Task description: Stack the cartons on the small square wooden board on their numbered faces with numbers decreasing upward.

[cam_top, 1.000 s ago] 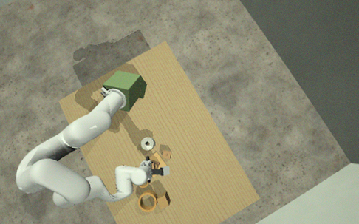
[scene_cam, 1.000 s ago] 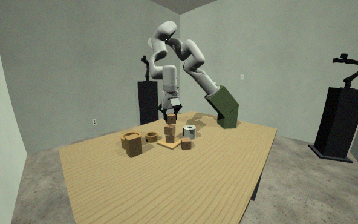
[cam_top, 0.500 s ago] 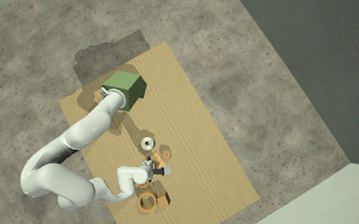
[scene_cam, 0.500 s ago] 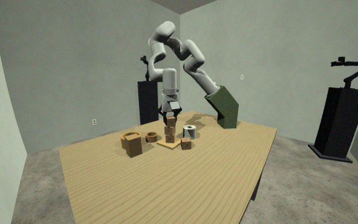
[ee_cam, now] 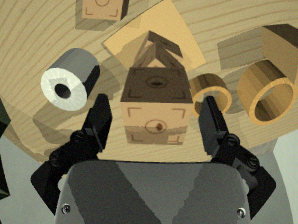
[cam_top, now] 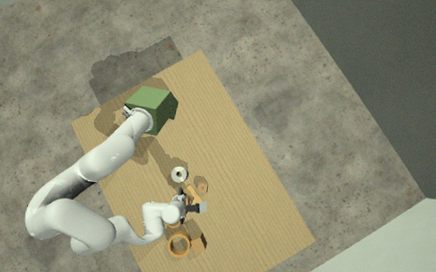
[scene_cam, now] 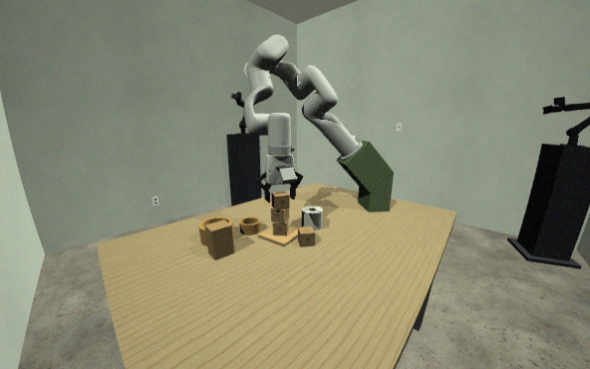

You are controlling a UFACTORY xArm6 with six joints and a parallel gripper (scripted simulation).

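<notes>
The carton lies 10 mm below my hand. From my hand the other things lie so: square wooden board: 140 mm below; small wooden ring: 130 mm to the right, 130 mm below, 20 mm ahead; white paper roll: 130 mm behind, 110 mm below, 70 mm to the left.
</notes>
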